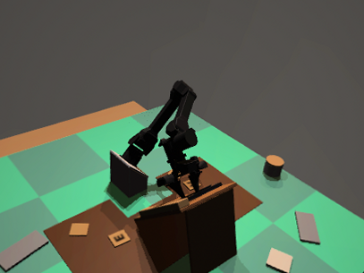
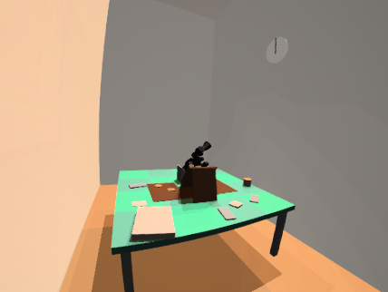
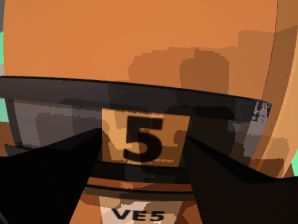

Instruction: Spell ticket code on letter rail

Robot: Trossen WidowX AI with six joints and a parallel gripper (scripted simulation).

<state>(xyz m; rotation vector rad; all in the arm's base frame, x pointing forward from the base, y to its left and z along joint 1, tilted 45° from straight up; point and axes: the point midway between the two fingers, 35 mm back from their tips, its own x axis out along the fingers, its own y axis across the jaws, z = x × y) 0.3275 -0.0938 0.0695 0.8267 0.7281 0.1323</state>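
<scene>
The white ticket is 6 cm behind my gripper tip, 1 cm to the left of it and 7 cm below it. From my gripper tip the other things lie so: large beige slab 30 cm ahead, 47 cm to the right, 16 cm below; mat 16 cm behind, 18 cm below.
</scene>
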